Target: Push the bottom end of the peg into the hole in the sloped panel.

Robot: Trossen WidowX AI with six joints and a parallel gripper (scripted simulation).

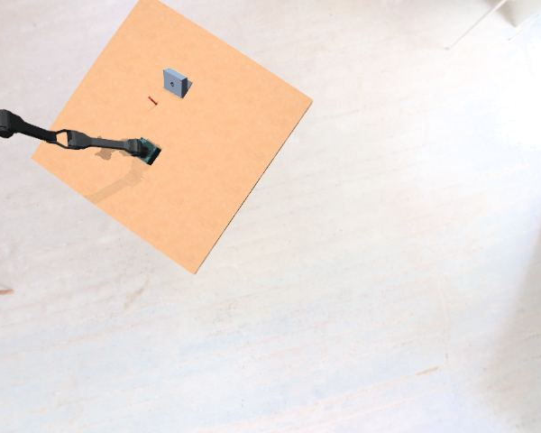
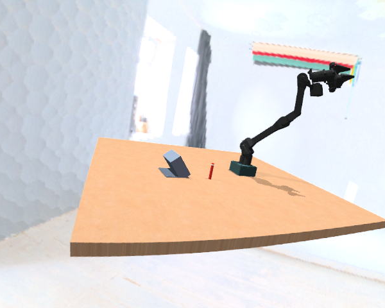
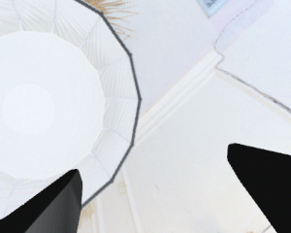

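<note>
Now: the peg 610 mm below my gripper tip, 610 mm ahead of it and 150 mm to the right of it. The rest, counted from my gripper tip: sloped panel: 780 mm ahead, 620 mm below, 190 mm to the right; flat foot: 800 mm ahead, 660 mm below, 190 mm to the right.
</note>
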